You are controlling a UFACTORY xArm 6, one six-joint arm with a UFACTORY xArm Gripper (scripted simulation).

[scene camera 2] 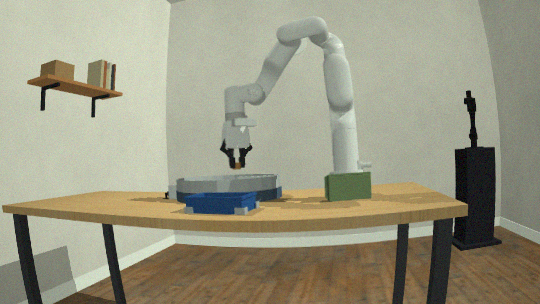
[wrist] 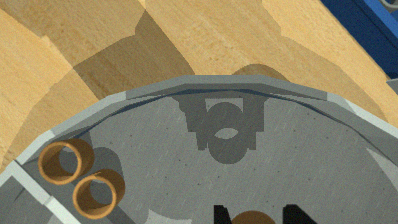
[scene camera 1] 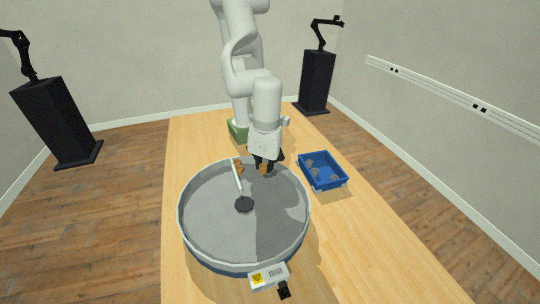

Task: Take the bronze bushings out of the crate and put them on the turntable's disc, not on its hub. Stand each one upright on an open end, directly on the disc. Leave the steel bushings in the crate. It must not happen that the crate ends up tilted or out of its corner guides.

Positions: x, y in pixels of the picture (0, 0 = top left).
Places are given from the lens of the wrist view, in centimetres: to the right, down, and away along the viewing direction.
bronze bushing (wrist: 82, 198): -9, 7, 20
bronze bushing (wrist: 49, 166): -11, 4, 20
